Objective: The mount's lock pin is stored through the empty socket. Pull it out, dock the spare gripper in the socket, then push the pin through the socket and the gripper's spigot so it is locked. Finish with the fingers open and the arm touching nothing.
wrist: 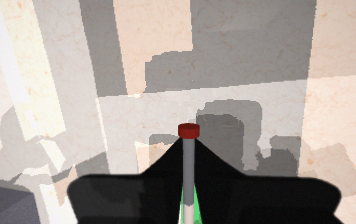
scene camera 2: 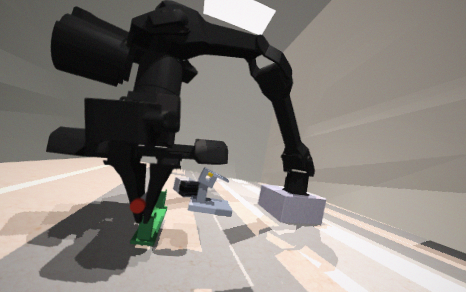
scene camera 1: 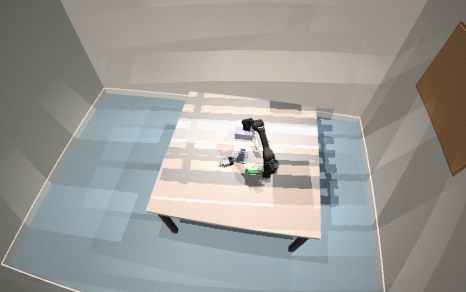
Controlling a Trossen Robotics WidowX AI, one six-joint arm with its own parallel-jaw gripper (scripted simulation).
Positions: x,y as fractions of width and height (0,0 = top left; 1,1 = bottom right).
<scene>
The gripper (scene camera 2: 0.31,0.76) holds a lock pin. Also in view: a green bracket (scene camera 2: 0.31,0.80).
The gripper is seen too in the wrist view (wrist: 0.52,0.63).
</scene>
